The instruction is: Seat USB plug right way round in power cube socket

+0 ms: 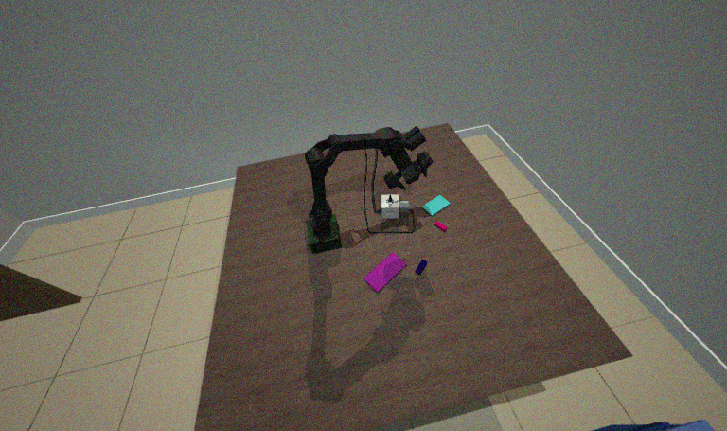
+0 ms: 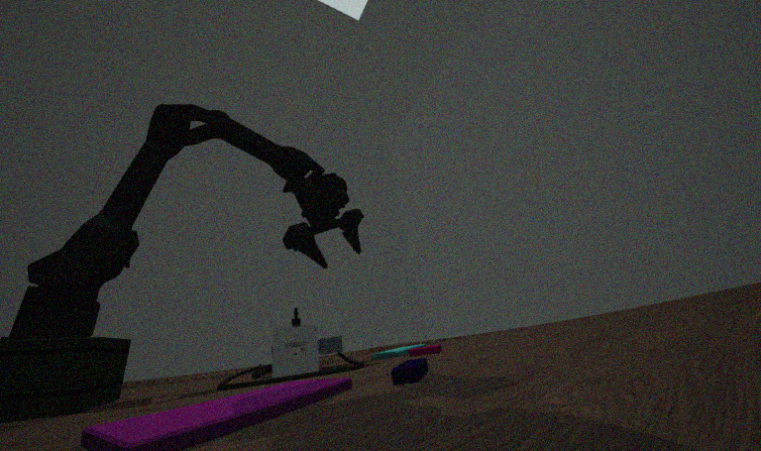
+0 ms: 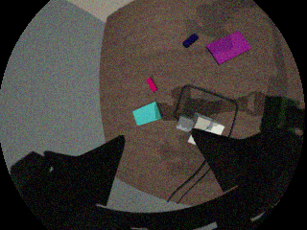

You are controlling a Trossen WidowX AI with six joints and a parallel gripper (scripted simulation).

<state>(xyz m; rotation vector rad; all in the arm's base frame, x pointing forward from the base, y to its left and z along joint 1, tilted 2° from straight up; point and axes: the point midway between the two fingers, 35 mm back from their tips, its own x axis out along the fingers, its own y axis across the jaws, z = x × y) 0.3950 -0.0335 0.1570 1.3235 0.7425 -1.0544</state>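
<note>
Right now the small dark USB plug is 11 cm below my gripper tip, 8 cm behind it and 6 cm to the left of it. Also, from my gripper tip: small pink block 20 cm below, 11 cm to the right, 7 cm ahead; dark blue block 24 cm to the right, 19 cm below, 10 cm behind; cyan card 20 cm below, 12 cm ahead.
</note>
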